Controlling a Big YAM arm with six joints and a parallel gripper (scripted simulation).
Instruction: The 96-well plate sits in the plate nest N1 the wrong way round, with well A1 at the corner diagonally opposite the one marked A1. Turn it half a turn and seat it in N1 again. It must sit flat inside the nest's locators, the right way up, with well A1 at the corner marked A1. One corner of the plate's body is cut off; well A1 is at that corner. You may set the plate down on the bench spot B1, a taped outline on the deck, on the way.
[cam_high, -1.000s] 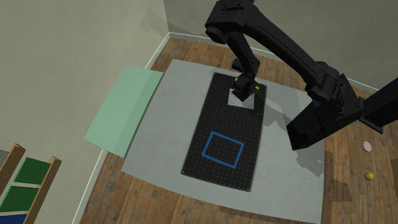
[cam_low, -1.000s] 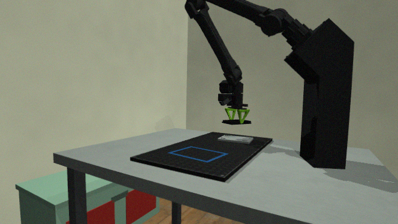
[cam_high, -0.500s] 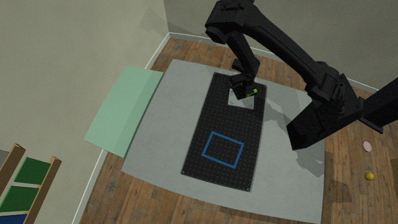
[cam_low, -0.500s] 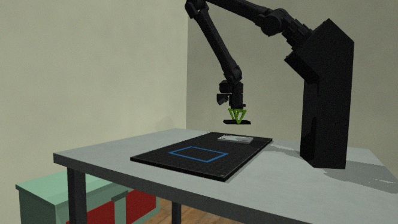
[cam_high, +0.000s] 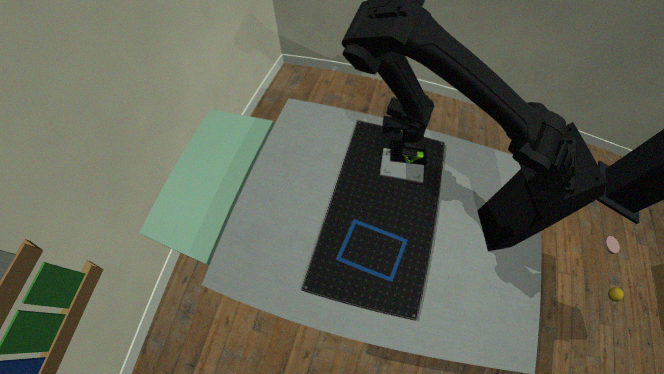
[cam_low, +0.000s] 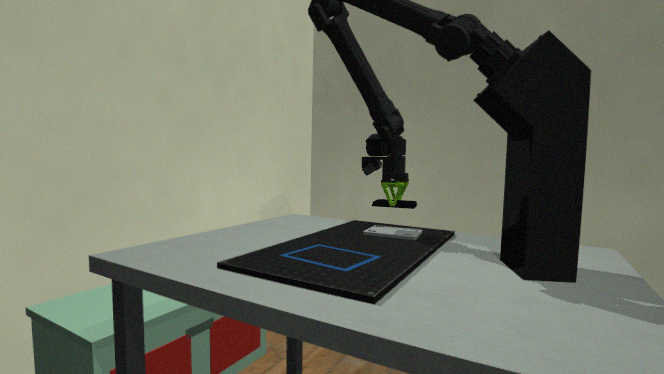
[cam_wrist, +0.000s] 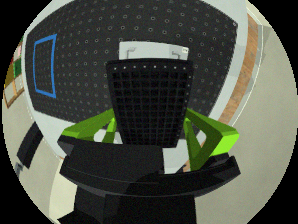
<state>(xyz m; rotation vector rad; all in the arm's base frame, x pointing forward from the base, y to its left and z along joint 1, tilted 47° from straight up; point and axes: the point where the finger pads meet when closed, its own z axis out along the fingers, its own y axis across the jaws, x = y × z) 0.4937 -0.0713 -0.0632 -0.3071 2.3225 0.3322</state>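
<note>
The black 96-well plate is right at my hand. Round my hand: plate nest N1 (10 cm below); then A1 mark (9 cm ahead, 3 cm to the right, 9 cm below).
</note>
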